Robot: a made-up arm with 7 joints. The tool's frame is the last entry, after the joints.
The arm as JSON. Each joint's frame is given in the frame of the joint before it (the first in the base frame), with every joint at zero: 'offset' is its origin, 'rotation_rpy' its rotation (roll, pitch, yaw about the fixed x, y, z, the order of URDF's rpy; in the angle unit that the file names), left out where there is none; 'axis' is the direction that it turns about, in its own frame. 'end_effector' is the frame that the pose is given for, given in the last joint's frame.
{
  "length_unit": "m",
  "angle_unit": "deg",
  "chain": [
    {
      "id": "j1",
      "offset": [
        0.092,
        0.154,
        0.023
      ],
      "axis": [
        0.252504,
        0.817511,
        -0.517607
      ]
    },
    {
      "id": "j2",
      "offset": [
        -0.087,
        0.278,
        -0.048
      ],
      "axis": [
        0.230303,
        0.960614,
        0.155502
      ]
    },
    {
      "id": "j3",
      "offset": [
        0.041,
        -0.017,
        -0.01
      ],
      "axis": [
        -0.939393,
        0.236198,
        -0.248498
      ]
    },
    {
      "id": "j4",
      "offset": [
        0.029,
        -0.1,
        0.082
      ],
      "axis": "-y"
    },
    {
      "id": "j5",
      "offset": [
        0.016,
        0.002,
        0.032
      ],
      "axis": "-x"
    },
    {
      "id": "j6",
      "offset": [
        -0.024,
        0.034,
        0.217
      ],
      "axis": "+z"
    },
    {
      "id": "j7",
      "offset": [
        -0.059,
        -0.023,
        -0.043
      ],
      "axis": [
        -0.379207,
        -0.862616,
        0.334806
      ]
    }
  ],
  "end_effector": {
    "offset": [
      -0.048,
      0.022,
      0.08
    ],
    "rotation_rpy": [
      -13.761,
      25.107,
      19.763
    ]
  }
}
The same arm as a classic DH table. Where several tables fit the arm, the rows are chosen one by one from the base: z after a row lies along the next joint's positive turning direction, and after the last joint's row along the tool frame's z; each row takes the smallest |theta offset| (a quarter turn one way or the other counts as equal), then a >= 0, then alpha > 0; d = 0 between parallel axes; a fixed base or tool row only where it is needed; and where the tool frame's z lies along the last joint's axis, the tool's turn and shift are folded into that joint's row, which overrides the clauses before.
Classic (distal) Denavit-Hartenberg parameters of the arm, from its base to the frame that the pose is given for. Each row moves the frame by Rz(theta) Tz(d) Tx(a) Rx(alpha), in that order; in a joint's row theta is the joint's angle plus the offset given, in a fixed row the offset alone. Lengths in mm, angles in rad.
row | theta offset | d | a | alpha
base (fixed) | -0.2996 | 128.4 | 42.5 | -2.1148
j1 | -0.0983 | 317.1 | -156.2 | 0.7029
j2 | 1.4061 | 143.5 | 19.4 | -1.5989
j3 | 0.0916 | -90.7 | -71.9 | -1.8092
j4 | -0.2586 | 86.1 | -32.0 | 1.5708
j5 | -1.5708 | 8.0 | 34.0 | 1.5708
j6 | 1.1566 | 158.1 | 44.8 | -1.2294
j7 | -0.1369 | 82.8 | 62.6 | 1.7066
tool (fixed) | -2.3143 | 68.4 | 0.0 | 0.0000

